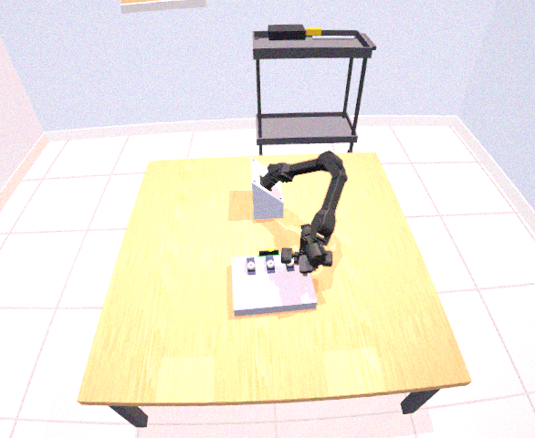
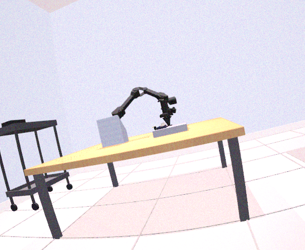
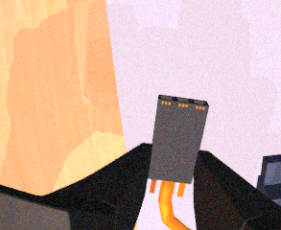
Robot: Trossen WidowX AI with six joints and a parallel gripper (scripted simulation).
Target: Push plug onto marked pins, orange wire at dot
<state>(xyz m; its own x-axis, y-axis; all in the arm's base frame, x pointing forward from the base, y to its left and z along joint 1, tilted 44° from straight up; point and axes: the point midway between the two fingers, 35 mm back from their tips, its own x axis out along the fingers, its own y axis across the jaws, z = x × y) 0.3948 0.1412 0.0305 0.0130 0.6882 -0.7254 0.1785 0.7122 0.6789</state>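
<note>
Now: the yellow band 9 cm behind my gripper tip, 12 cm to the right of it and 2 cm above it. Round my gripper tip: pale holder plate (7 cm ahead, 13 cm to the right, 3 cm below); then dark dot (9 cm behind, 13 cm to the right, 2 cm above).
</note>
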